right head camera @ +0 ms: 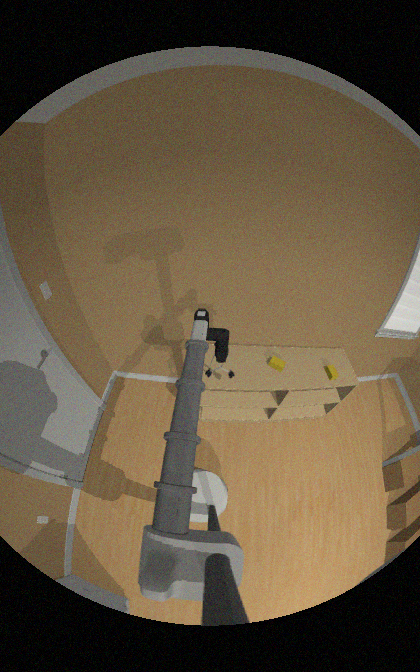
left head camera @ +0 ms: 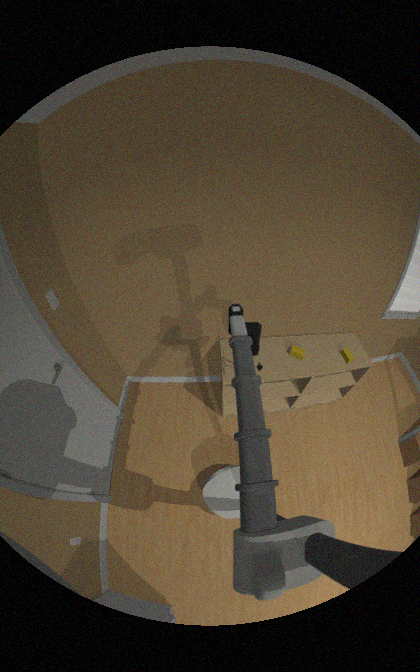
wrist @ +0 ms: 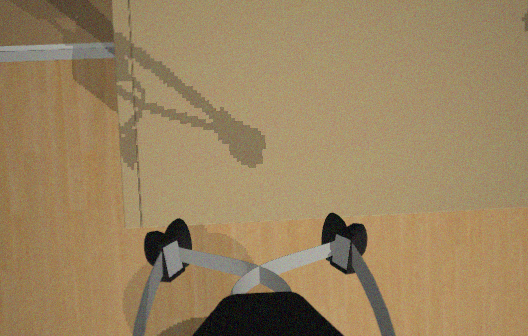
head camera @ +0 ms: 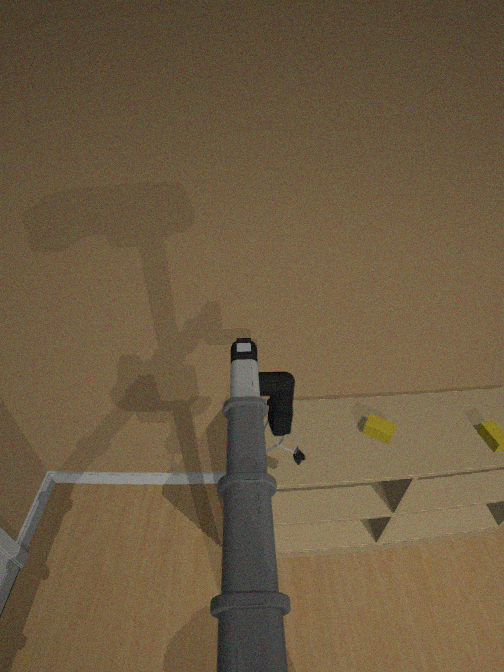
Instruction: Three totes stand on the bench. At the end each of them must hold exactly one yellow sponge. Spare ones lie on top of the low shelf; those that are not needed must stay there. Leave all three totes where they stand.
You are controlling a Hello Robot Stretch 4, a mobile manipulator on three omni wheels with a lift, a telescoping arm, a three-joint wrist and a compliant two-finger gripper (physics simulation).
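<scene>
The low shelf stands against the wall. One yellow sponge lies near the middle of its top. Another yellow sponge lies further right on it. My gripper is open and empty, over the left end of the shelf near its front edge, left of both sponges. In the head and left head views the arm hides part of the gripper. The totes and the bench do not show in these views.
My extended arm reaches to the shelf. My white round base stands on the floor. A grey door is at the left, a window at the right. Brown box-like shapes stand at the right edge.
</scene>
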